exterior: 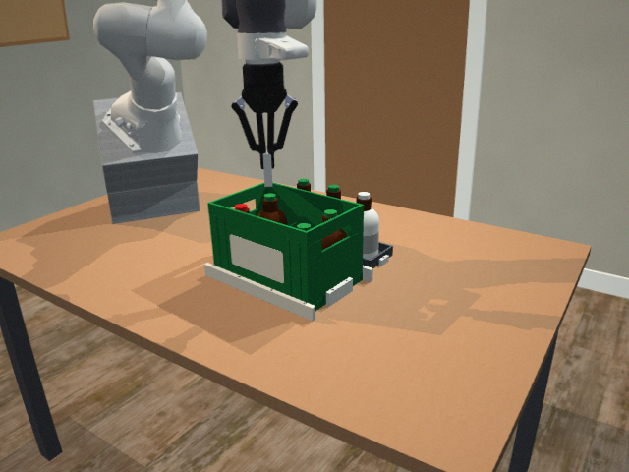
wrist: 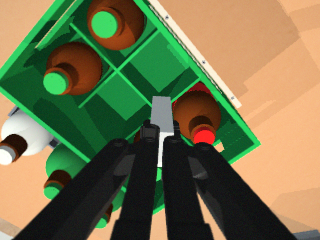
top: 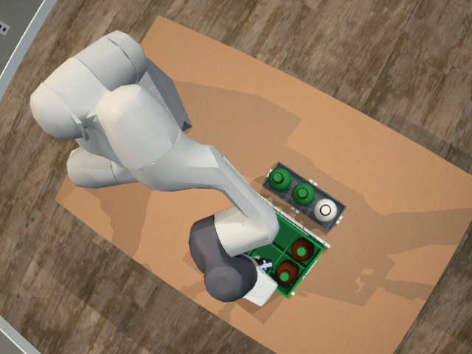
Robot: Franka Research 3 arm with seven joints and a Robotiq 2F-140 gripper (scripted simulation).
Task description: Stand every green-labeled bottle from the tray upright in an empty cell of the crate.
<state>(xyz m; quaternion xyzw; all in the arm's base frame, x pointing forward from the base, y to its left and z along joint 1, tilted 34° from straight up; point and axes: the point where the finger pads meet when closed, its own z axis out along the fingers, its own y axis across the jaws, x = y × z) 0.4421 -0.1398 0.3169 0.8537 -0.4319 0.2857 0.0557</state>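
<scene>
The white-labeled bottle lies 12 cm ahead of my hand, 21 cm to the left of it and 18 cm below it. Round my hand: grey tray: 4 cm ahead, 23 cm to the left, 25 cm below; then green crate: 1 cm ahead, 4 cm to the left, 18 cm below.
</scene>
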